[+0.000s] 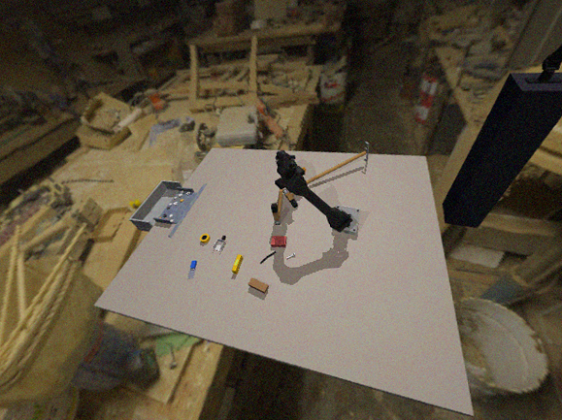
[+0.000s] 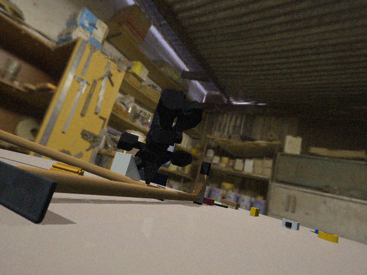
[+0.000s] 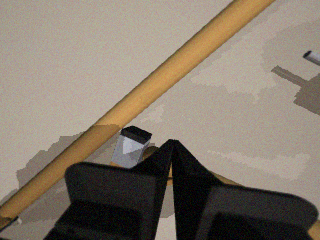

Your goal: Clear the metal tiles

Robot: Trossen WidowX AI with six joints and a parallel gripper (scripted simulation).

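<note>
Right now the long scraper is 60 mm ahead of my gripper tip, 10 mm to the right of it and 30 mm above it. Also, from my gripper tip: black wire 30 mm behind, 480 mm to the left, 30 mm below; then orange piece 20 mm behind, 170 mm to the right, 10 mm below; then red block 60 mm behind, 390 mm to the left, 20 mm below.
</note>
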